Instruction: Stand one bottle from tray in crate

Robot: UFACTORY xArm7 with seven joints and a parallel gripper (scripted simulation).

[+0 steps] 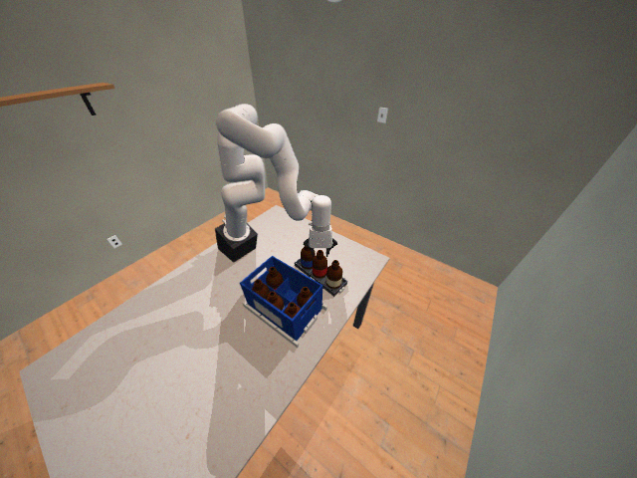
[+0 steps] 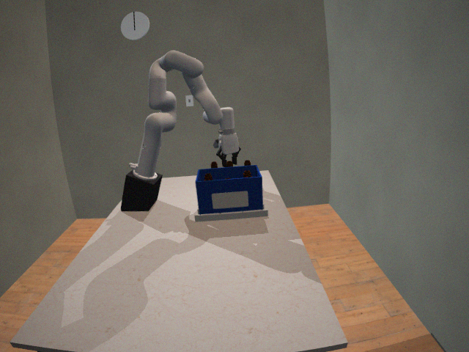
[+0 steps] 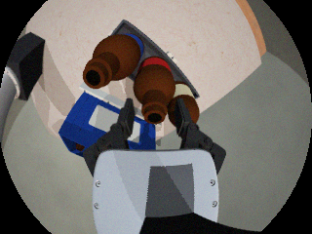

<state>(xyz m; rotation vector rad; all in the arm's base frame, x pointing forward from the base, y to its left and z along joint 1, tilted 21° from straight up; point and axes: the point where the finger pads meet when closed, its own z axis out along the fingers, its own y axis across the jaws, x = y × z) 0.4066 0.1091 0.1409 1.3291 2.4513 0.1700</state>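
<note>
My gripper is now 14 cm above the dark tray. Round my hand: blue crate 25 cm to the right, 7 cm below, 3 cm behind.
</note>
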